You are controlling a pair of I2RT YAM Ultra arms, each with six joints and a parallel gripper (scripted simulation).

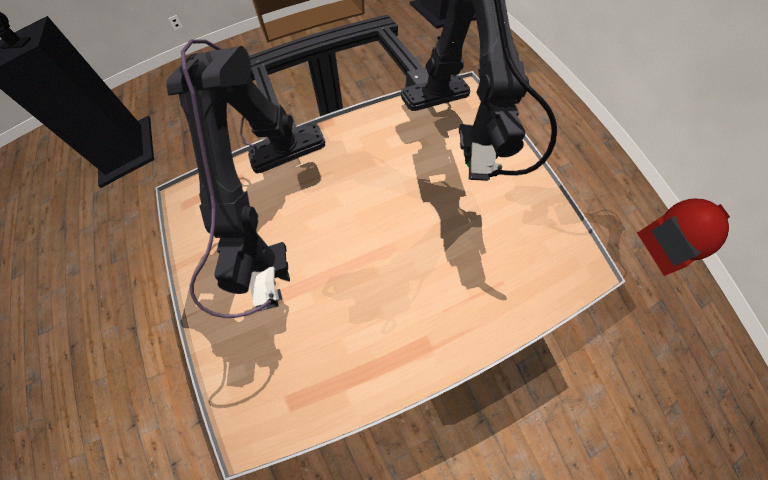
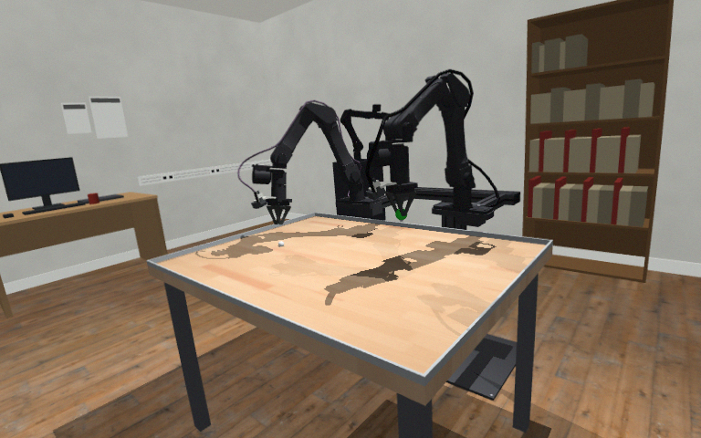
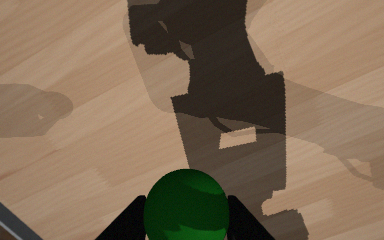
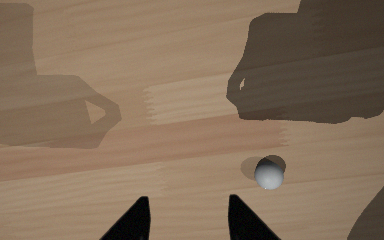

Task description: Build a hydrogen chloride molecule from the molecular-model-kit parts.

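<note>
Now: right hand 4 cm past the white ball, 5 cm to the left of it and 11 cm above it. Also, from my right hand: grey peg (5 cm behind, 53 cm to the left, 5 cm above); then green ball (5 cm behind, 53 cm to the left, 6 cm above).
Now: left hand 1 cm above the green ball. The rest, counted from my left hand: grey peg (2 cm below); then white ball (58 cm to the right, 18 cm below).
</note>
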